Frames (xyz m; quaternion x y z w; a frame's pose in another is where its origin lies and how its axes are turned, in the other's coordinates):
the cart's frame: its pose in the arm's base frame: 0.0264 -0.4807 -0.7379 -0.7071 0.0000 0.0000 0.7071
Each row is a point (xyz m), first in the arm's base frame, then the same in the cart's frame.
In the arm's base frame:
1: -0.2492 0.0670 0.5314
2: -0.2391 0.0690 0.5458
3: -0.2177 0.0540 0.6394
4: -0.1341 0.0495 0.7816
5: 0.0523 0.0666 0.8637
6: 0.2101 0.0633 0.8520
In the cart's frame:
1: -0.2756 -1.2693 0.5477
2: -0.2655 -1.2837 0.5497
3: -0.2441 -1.3773 0.5347
4: -0.1605 -1.5195 0.5302
5: 0.0259 -1.6016 0.5473
6: 0.1837 -1.5899 0.5440

